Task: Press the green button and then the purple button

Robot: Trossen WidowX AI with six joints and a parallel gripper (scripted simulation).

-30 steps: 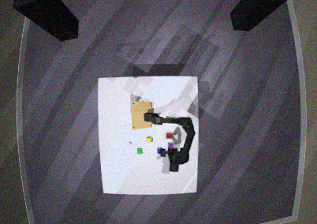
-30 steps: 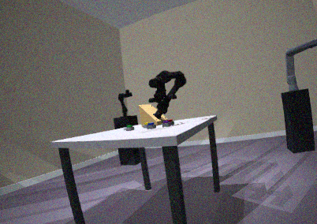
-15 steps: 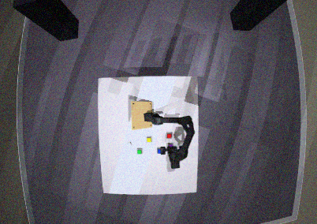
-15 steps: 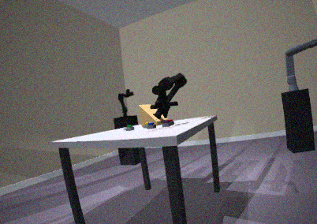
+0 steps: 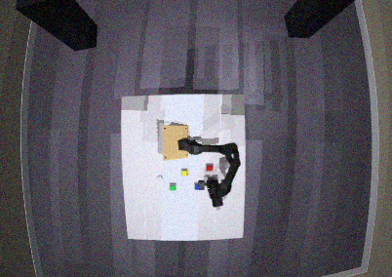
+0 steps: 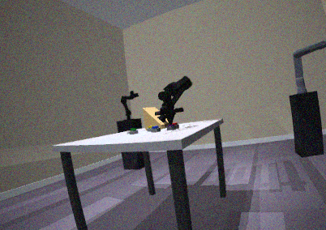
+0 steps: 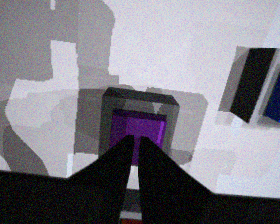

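Now: gripper tip 1 cm above the purple button. Round my gripper tip: red button: 9 cm behind, 1 cm to the right; then blue button: 10 cm to the right, 3 cm ahead; then yellow button: 18 cm to the right, 7 cm behind.
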